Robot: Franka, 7 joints.
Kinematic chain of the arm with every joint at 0, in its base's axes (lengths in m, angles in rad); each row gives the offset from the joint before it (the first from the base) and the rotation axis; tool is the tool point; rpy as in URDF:
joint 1: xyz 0 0 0.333 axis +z
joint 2: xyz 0 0 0 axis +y
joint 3: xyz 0 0 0.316 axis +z
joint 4: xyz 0.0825 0 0 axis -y
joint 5: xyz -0.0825 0 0.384 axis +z
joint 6: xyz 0 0 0 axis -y
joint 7: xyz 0.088 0 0 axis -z
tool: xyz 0 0 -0.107 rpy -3.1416 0 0
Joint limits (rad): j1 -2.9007..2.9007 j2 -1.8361..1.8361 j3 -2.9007..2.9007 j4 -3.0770..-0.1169 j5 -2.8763..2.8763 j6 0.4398..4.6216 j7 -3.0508..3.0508
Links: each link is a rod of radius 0.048 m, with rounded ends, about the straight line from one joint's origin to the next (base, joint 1, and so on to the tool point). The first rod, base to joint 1, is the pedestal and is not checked.
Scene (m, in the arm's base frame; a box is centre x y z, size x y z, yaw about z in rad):
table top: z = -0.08
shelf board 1: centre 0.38 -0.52 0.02 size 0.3 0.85 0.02 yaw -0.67
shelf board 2: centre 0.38 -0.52 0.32 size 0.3 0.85 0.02 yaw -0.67
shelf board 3: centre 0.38 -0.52 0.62 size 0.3 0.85 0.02 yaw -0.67
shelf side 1: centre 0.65 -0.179 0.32 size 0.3 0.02 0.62 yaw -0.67
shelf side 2: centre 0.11 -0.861 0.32 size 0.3 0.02 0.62 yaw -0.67
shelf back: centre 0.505 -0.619 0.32 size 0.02 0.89 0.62 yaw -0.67
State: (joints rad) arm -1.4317 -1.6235 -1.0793 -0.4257 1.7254 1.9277 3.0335
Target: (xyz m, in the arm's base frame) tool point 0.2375 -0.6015 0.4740
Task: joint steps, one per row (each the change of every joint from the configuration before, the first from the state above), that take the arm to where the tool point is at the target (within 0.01 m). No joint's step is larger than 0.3 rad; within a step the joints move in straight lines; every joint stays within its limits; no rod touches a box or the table.
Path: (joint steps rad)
1: 0.0519 0.1948 0.0721 -0.2737 -0.0511 -0.0412 0.0000
2: 0.0519 0.1948 0.0722 -0.2737 -0.0510 -0.0412 0.0000
3: 0.0519 0.1947 0.0721 -0.2737 -0.0511 -0.0412 0.0000
4: 0.0519 0.1948 0.0721 -0.2738 -0.0511 -0.0412 0.0000
5: 0.0519 0.1948 0.0721 -0.2737 -0.0510 -0.0412 0.0000
6: 0.0519 0.1948 0.0722 -0.2737 -0.0511 -0.0412 0.0000
7: 0.0519 0.1948 0.0721 -0.2737 -0.0510 -0.0412 0.0000
8: 0.0848 0.2577 0.0623 0.2828 0.0870 0.1215 0.0000
9: 0.0848 0.2576 0.0624 0.2829 0.0869 0.1215 0.0000

